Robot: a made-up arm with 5 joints.
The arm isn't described. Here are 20 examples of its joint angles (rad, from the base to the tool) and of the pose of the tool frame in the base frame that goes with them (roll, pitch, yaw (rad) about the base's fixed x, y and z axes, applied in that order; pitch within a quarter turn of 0, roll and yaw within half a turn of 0; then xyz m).
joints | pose
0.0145 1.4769 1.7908 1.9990 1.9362 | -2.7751 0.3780 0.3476 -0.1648 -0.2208 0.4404
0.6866 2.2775 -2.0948 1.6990 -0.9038 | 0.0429 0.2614 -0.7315 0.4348 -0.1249 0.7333
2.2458 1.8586 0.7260 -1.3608 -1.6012 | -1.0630 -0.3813 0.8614 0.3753 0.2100 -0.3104
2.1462 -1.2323 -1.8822 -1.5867 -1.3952 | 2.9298 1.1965 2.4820 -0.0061 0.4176 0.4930
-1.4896 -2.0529 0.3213 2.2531 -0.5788 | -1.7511 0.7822 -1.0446 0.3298 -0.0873 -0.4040
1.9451 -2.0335 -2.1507 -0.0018 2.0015 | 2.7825 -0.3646 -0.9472 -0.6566 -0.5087 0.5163
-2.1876 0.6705 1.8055 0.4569 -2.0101 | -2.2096 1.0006 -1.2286 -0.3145 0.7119 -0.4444
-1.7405 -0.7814 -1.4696 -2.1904 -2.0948 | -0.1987 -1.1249 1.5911 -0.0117 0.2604 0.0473
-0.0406 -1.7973 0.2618 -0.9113 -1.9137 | -0.5487 0.0846 -2.0278 0.2108 -0.4070 -0.4296
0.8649 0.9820 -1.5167 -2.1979 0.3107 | -0.0627 0.3636 3.1180 0.1258 -0.1014 0.6152
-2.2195 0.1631 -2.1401 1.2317 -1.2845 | 2.0912 -0.2238 2.9705 0.1352 0.8123 0.1684
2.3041 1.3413 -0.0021 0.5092 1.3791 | -0.2210 0.3386 -1.4398 0.8912 0.1801 -0.1003
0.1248 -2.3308 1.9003 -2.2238 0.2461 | 1.5070 -0.1752 1.1003 -0.1786 -0.5016 0.2419
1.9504 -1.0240 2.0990 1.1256 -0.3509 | -2.3933 -0.8745 2.6719 -0.5438 0.4921 0.3130
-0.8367 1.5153 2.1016 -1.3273 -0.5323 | -0.9836 1.2851 -0.4558 -0.6012 0.4725 0.1999
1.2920 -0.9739 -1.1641 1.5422 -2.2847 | 2.8582 0.5946 -0.8630 -0.7840 -0.0134 0.1366
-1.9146 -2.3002 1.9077 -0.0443 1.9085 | 0.7724 -1.2381 -3.1128 0.6934 -0.6331 0.1481
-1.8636 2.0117 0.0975 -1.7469 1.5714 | 1.6654 -0.2174 -1.1733 -0.5983 -0.1845 0.1806
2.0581 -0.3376 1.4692 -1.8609 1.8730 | 0.5164 0.9407 2.6597 -0.4514 0.2952 0.5640
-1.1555 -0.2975 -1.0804 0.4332 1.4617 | -2.5988 0.5835 2.8916 0.2796 0.7046 -0.3527
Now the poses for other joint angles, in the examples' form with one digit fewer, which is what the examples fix.
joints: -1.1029 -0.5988 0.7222 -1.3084 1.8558
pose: 2.612 -0.825 1.822 0.614 0.388 -0.110
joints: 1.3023 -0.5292 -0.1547 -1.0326 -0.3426
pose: -1.304 0.479 -1.202 -0.155 0.579 -0.121
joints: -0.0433 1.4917 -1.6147 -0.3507 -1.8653
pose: 1.820 -0.123 0.242 -0.173 -0.202 0.989
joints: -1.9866 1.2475 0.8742 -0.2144 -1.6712
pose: -0.322 0.764 0.846 -0.659 0.525 -0.244
